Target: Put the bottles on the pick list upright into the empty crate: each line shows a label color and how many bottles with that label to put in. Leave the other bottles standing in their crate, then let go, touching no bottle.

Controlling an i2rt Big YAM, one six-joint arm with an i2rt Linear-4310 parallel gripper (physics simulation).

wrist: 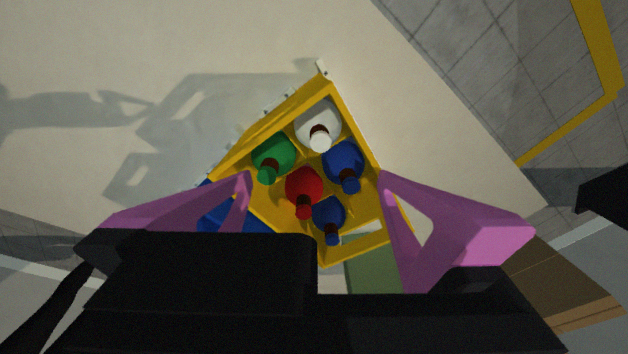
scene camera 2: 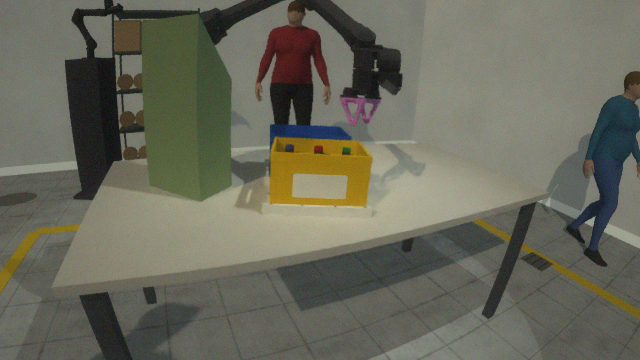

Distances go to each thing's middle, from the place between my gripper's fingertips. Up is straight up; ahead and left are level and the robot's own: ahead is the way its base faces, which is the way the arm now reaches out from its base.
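Scene:
There is the green bottle (wrist: 276,156), and my hand is 1 cm past it, 9 cm to the right of it and 17 cm above it. I also see the red bottle (wrist: 303,187), which, counted from my hand, is 9 cm to the left, 10 cm behind and 17 cm below.

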